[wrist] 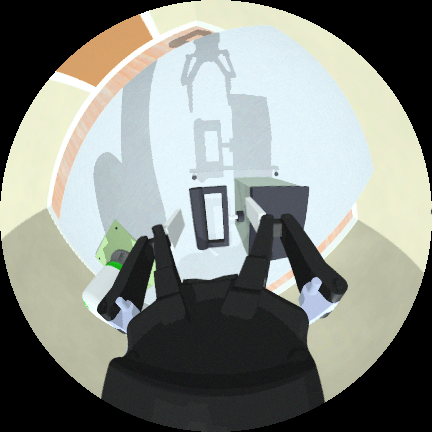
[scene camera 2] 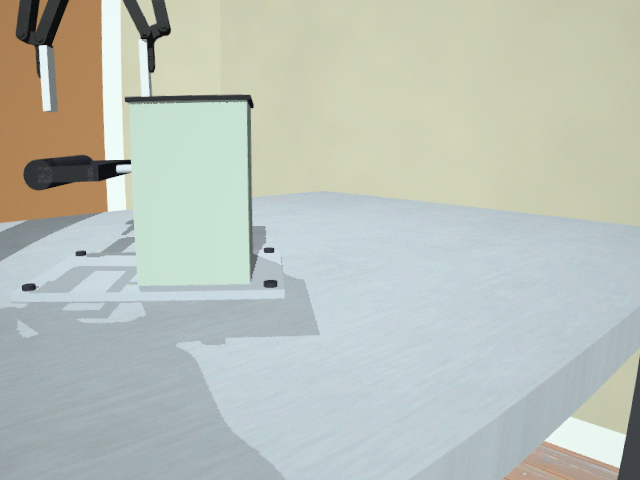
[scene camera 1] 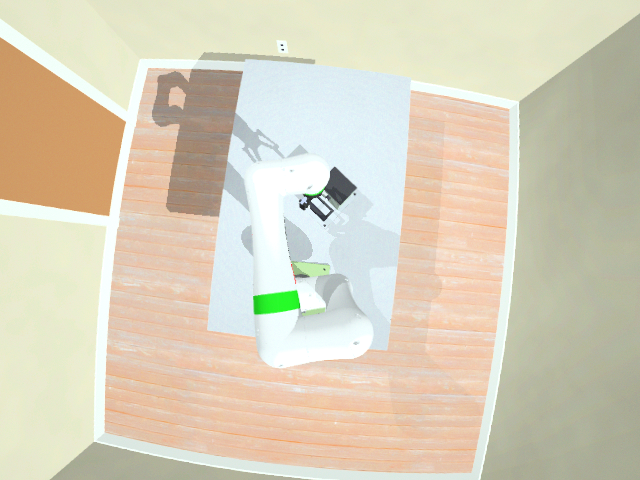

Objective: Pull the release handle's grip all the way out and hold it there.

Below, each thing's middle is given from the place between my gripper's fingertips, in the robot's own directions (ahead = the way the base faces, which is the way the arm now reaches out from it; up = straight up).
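Labels:
Base plate point(wrist: 217, 177): 16 cm below my hand, 4 cm ahead of it, 6 cm to the right of it.

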